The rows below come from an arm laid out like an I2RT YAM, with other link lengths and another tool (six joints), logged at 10 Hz.
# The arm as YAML. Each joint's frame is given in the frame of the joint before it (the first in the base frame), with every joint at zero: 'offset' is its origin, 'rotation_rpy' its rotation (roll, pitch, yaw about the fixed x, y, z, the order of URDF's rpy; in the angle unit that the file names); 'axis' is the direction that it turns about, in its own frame. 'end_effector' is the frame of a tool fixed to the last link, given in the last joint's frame.
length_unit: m
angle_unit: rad
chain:
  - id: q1
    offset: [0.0, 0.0, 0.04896]
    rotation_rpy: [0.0, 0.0, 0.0]
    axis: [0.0, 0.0, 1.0]
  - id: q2
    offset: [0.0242, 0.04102, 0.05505]
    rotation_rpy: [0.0, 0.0, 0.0]
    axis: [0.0, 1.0, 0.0]
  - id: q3
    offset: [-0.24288, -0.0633, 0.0]
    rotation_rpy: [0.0, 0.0, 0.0]
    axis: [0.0, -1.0, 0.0]
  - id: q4
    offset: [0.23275, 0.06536, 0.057]
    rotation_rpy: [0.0, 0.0, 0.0]
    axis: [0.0, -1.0, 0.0]
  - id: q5
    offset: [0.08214, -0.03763, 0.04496]
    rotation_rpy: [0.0, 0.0, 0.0]
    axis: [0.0, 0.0, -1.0]
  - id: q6
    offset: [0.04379, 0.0, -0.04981]
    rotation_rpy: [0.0, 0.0, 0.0]
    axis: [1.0, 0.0, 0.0]
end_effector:
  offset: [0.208, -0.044, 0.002]
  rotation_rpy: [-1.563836, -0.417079, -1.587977]
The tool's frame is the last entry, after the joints.
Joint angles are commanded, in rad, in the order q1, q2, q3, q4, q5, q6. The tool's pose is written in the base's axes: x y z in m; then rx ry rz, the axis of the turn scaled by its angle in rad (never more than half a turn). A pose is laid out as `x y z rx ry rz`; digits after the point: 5 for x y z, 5 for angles.
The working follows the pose.
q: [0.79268, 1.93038, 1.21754, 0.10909, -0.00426, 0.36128]
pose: 0.43759 0.39366 0.01732 -2.06995 0.78892 -0.48317
Where each joint sits with the arm in this pose, in the base's axes (m; each line is computed from the numbers above, not from the rounded line before):
q1: 0.0000 0.0000 0.0490
q2: -0.0122 0.0460 0.1040
q3: 0.0928 0.0625 0.3314
q4: 0.1961 0.2603 0.2223
q5: 0.2882 0.3002 0.2126
q6: 0.2936 0.3059 0.1468
the tool: 0.4376 0.3937 0.0173

